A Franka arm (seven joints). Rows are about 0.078 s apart.
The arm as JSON. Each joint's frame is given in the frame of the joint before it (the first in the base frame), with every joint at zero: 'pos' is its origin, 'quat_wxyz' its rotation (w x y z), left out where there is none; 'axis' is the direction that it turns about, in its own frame. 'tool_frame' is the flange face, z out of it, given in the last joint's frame.
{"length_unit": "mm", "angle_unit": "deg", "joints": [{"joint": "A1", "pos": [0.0, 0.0, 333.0], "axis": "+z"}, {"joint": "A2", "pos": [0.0, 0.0, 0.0], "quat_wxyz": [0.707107, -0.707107, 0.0, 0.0], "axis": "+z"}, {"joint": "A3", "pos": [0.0, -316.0, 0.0], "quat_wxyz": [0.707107, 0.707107, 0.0, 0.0], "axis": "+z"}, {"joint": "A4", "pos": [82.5, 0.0, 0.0], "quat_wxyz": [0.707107, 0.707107, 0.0, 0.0], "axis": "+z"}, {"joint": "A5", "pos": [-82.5, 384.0, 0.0], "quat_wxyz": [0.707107, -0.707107, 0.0, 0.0], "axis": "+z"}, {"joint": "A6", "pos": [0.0, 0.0, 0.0], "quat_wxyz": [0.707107, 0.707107, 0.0, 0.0], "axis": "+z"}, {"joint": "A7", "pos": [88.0, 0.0, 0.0], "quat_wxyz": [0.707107, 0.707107, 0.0, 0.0], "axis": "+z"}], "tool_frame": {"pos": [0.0, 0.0, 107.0]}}
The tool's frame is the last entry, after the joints.
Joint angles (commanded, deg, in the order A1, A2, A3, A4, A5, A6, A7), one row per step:
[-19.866, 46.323, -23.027, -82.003, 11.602, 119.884, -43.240]
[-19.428, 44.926, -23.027, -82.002, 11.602, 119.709, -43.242]
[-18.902, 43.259, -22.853, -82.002, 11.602, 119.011, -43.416]
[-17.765, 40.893, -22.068, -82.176, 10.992, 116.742, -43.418]
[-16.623, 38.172, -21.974, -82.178, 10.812, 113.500, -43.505]
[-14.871, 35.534, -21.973, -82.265, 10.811, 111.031, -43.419]
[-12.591, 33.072, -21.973, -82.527, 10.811, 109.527, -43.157]
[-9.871, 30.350, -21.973, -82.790, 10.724, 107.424, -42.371]
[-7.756, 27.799, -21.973, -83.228, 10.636, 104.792, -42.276]
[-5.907, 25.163, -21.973, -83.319, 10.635, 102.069, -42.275]
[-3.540, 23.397, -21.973, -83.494, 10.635, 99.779, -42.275]
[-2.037, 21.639, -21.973, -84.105, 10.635, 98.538, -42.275]
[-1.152, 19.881, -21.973, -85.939, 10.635, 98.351, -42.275]
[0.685, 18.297, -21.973, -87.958, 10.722, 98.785, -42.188]
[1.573, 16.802, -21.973, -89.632, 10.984, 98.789, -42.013]
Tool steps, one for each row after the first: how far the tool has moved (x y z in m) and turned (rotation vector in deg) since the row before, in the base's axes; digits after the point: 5 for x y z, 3 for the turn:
[0.00522, 0.00378, 0.01638, -0.352, -1.189, 0.420]
[0.00597, 0.00678, 0.01842, 0.056, -1.096, 0.751]
[0.01022, 0.01962, 0.02174, 0.972, -0.211, 1.784]
[0.00470, 0.01574, 0.02754, 1.219, -0.027, 1.145]
[0.00758, 0.02107, 0.02701, 0.859, -0.540, 1.506]
[0.00993, 0.02604, 0.02468, 0.429, -0.967, 1.902]
[0.00900, 0.03177, 0.02655, 0.666, -0.652, 1.866]
[0.00204, 0.02597, 0.02204, 1.129, 0.139, 1.950]
[-0.00037, 0.02323, 0.02530, 1.086, -0.178, 1.858]
[0.00231, 0.02811, 0.01515, 0.997, 0.421, 2.395]
[-0.00179, 0.01751, 0.01273, 0.695, -0.085, 1.460]
[-0.00585, 0.00954, 0.00396, 0.718, 0.094, 0.651]
[-0.00171, 0.01921, 0.00116, 0.611, -0.135, 1.457]
[-0.00490, 0.00966, 0.00225, 0.817, -0.009, 0.457]

